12 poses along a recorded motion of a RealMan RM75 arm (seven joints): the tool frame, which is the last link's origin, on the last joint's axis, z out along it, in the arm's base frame.
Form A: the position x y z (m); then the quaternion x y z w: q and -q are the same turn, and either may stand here.
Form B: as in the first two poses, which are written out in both.
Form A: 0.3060, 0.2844, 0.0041, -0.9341, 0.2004, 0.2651, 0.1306
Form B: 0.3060, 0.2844, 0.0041, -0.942, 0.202, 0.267, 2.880
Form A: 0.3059, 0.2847, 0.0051, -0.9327, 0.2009, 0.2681, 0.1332
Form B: 0.3059, 0.2847, 0.0051, -0.941, 0.203, 0.271, 2.874
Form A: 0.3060, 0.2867, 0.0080, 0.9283, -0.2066, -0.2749, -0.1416
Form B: 0.3060, 0.2867, 0.0080, -0.938, 0.209, 0.278, 2.857
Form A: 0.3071, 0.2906, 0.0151, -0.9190, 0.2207, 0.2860, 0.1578
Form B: 0.3071, 0.2906, 0.0151, -0.931, 0.224, 0.290, 2.825
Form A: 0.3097, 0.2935, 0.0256, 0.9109, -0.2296, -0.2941, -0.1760
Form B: 0.3097, 0.2935, 0.0256, -0.925, 0.233, 0.299, 2.788
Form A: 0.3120, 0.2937, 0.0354, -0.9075, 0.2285, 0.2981, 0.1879
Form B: 0.3120, 0.2937, 0.0354, -0.924, 0.233, 0.304, 2.764
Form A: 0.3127, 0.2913, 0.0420, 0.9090, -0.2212, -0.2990, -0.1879
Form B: 0.3127, 0.2913, 0.0420, -0.926, 0.225, 0.304, 2.764
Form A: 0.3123, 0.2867, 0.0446, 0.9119, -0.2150, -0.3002, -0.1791
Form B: 0.3123, 0.2867, 0.0446, -0.927, 0.219, 0.305, 2.781
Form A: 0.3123, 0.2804, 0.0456, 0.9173, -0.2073, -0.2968, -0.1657
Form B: 0.3123, 0.2804, 0.0456, -0.930, 0.210, 0.301, 2.809
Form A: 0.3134, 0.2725, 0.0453, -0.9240, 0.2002, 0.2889, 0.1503
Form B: 0.3134, 0.2725, 0.0453, -0.935, 0.203, 0.292, 2.840
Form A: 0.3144, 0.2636, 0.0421, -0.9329, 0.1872, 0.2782, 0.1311
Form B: 0.3144, 0.2636, 0.0421, -0.941, 0.189, 0.281, 2.879
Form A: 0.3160, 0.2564, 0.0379, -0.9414, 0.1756, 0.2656, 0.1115
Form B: 0.3160, 0.2564, 0.0379, -0.947, 0.177, 0.267, 2.918
